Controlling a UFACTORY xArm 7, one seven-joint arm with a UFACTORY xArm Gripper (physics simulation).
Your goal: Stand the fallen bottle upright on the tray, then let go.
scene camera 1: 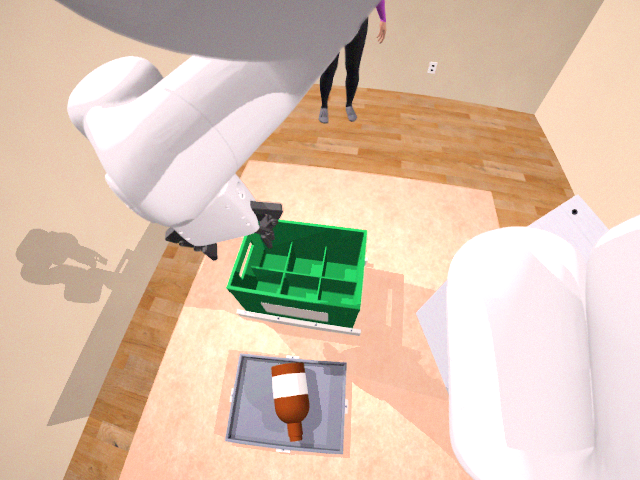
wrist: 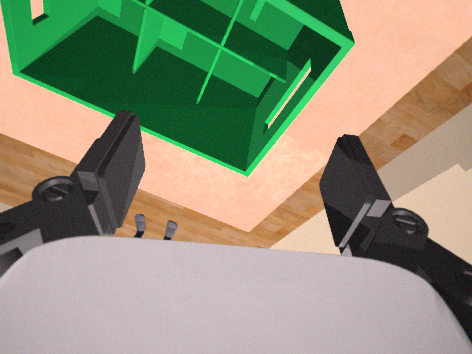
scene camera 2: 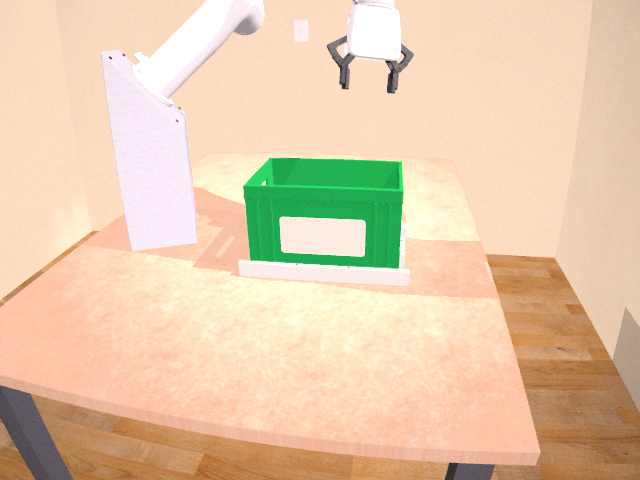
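Where they show: gripper, fingertip midpoint: (scene camera 1: 242, 246) (wrist: 236, 150) (scene camera 2: 368, 91); arm's base, link origin: (scene camera 2: 150, 87).
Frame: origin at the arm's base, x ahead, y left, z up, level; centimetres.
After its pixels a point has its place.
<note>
A brown bottle (scene camera 1: 290, 400) @[x 31.8, y 26.9, z -25.5 cm] with a white label lies on its side in the grey tray (scene camera 1: 249, 443) @[x 36.0, y 39.1, z -30.8 cm] in scene camera 1, its neck toward the bottom of that view. The bottle and tray do not show in scene camera 2 or the wrist view. My gripper (scene camera 1: 238, 243) @[x 46.8, y 9.6, z -1.6 cm] (scene camera 2: 368, 88) @[x 46.8, y 9.6, z -1.6 cm] (wrist: 236, 150) @[x 46.8, y 9.6, z -1.6 cm] is open with nothing between its fingers. It hangs high above the table, near the handle end of the green crate, well away from the bottle.
A green crate (scene camera 1: 297, 298) @[x 38.4, y 9.3, z -15.8 cm] (scene camera 2: 323, 194) @[x 45.1, y -7.7, z -17.0 cm] (wrist: 180, 145) @[x 49.1, y -6.1, z -15.8 cm] with inner dividers stands on the table (scene camera 1: 429, 217) @[x 17.2, y -37.0, z -33.3 cm] (scene camera 2: 289, 356) @[x 49.8, y -29.9, z -33.3 cm] beyond the tray in scene camera 1. A white strip (scene camera 1: 297, 321) @[x 39.3, y 10.5, z -30.4 cm] (scene camera 2: 323, 273) @[x 45.4, y -8.7, z -31.6 cm] runs along its side. A person (scene camera 1: 354, 56) stands behind the table.
</note>
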